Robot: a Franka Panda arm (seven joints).
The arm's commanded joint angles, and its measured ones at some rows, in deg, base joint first. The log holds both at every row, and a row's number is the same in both.
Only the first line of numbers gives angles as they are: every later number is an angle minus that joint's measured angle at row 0.
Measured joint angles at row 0:
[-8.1 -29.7 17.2 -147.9 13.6 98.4 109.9]
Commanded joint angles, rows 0 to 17:
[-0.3 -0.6 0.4 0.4 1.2 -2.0 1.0]
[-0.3 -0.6 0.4 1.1 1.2 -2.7 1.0]
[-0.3 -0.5 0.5 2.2 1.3 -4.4 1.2]
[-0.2 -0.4 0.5 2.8 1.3 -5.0 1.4]
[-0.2 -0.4 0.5 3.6 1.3 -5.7 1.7]
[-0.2 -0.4 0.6 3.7 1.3 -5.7 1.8]
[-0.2 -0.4 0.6 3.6 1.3 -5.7 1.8]
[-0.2 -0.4 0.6 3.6 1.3 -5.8 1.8]
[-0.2 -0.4 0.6 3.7 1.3 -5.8 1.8]
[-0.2 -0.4 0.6 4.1 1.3 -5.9 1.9]
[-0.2 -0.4 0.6 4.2 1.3 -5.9 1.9]
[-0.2 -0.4 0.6 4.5 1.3 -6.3 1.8]
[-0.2 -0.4 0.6 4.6 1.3 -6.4 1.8]
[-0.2 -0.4 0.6 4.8 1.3 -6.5 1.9]
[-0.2 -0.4 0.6 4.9 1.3 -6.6 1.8]
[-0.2 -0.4 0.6 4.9 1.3 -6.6 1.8]
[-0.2 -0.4 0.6 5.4 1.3 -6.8 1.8]
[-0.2 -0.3 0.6 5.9 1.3 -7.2 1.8]
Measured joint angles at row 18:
[0.0 -0.2 0.0 3.9 0.1 -5.0 0.4]
